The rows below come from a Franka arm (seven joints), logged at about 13 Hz.
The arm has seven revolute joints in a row. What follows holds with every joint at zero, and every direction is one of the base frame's.
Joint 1 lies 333.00 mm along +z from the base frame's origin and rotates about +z.
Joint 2 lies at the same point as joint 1 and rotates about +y.
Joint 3 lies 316.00 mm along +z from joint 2 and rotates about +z.
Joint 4 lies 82.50 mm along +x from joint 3 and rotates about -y.
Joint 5 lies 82.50 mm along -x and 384.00 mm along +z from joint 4 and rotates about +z.
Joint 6 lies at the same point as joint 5 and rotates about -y.
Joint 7 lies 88.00 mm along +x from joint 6 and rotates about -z.
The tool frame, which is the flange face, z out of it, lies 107.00 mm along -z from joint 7; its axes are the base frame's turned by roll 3.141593, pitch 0.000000 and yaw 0.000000 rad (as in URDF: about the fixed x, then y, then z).
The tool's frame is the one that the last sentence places.
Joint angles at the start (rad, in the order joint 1, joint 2, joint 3, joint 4, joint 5, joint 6, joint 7):
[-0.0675, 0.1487, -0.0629, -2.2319, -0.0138, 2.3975, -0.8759]
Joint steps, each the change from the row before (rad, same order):
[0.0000, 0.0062, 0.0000, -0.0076, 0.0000, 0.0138, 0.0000]
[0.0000, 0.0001, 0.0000, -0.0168, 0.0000, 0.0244, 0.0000]
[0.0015, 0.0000, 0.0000, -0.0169, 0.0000, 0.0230, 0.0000]
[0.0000, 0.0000, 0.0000, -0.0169, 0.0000, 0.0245, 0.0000]
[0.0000, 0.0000, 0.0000, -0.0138, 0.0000, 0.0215, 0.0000]
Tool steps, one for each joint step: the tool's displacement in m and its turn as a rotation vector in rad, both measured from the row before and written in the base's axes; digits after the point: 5 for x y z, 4 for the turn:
[-0.00121, 0.00016, -0.00525, -0.0002, 0.0000, 0.0002]
[-0.00301, 0.00039, -0.00474, -0.0007, -0.0075, 0.0003]
[-0.00318, 0.00122, -0.00478, -0.0005, -0.0061, 0.0018]
[-0.00322, 0.00042, -0.00457, -0.0007, -0.0076, 0.0003]
[-0.00255, 0.00033, -0.00354, -0.0008, -0.0077, 0.0003]

